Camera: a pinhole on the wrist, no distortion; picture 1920 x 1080 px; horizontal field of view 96.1 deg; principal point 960.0 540.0 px. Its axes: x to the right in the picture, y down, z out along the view. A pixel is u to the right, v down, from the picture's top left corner.
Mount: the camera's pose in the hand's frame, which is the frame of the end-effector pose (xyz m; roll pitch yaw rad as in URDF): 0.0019 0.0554 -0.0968 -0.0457 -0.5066 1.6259
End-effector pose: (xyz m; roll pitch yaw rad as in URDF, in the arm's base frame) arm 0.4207 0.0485 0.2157 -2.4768 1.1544 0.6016
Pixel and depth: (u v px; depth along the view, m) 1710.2 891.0 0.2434
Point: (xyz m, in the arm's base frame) 0.1789 -0.0701 0.2201
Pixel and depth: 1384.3 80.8 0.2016
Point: 0.3291 0.0389 0.0701
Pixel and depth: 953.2 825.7 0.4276
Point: 0.1208 0.1971 0.3047
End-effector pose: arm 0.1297 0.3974 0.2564 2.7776 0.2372 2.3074
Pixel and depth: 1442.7 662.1 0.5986
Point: 0.4765 0.3999 -0.2306
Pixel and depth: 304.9 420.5 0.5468
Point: -0.2151 0.0806 -0.1272
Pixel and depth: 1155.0 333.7 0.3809
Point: 0.1593 0.4419 -0.0362
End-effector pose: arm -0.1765 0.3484 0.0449 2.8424 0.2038 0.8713
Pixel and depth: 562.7 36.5 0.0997
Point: -0.1655 0.4214 0.0514
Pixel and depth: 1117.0 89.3 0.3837
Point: -0.0765 0.4335 -0.2745
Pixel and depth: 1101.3 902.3 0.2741
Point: -0.2690 0.2285 -0.0926
